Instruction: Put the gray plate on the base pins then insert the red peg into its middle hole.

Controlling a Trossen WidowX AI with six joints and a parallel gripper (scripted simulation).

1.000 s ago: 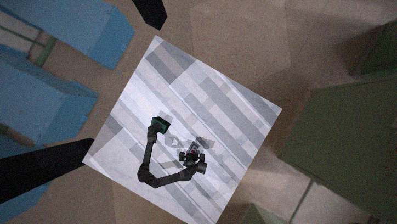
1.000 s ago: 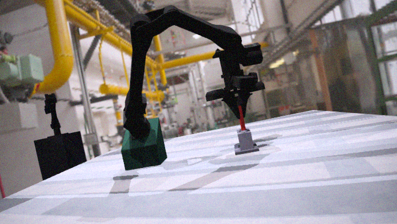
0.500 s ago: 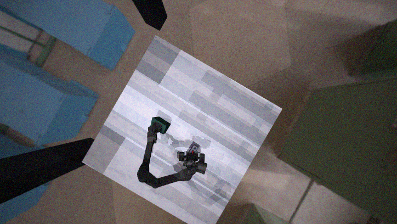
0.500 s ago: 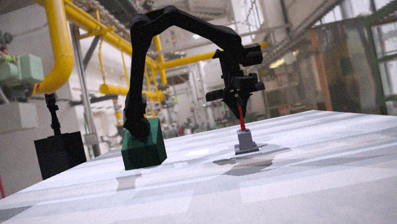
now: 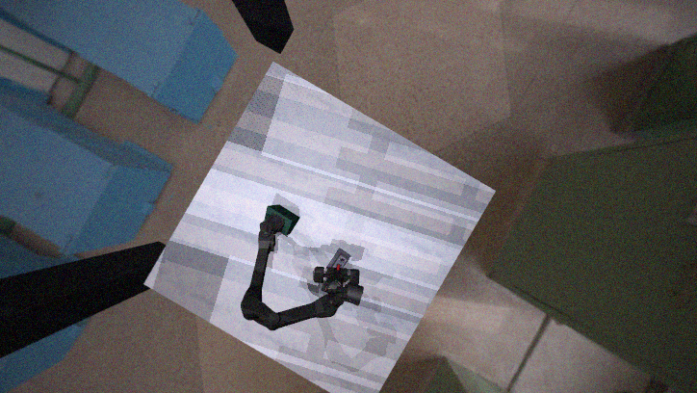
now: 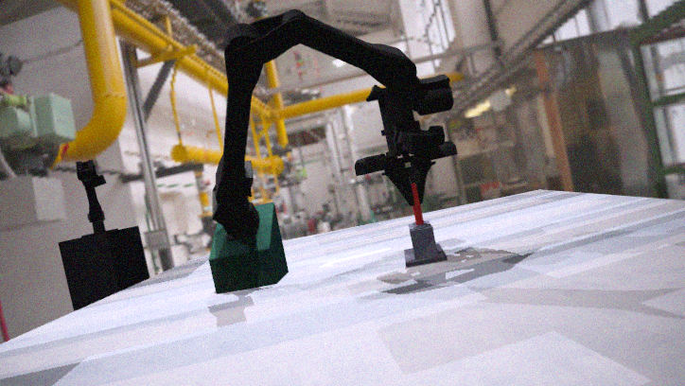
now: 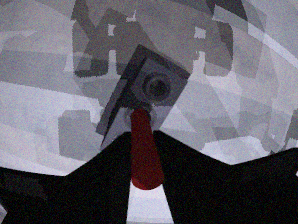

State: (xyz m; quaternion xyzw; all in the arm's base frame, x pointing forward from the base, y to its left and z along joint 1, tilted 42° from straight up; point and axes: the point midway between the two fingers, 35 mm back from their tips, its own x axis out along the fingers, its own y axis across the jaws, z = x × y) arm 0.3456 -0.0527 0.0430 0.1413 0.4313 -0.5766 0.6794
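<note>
Right now the red peg is right at my gripper tip. Also, from my gripper tip: dark base 90 mm below; then gray plate 50 mm below.
</note>
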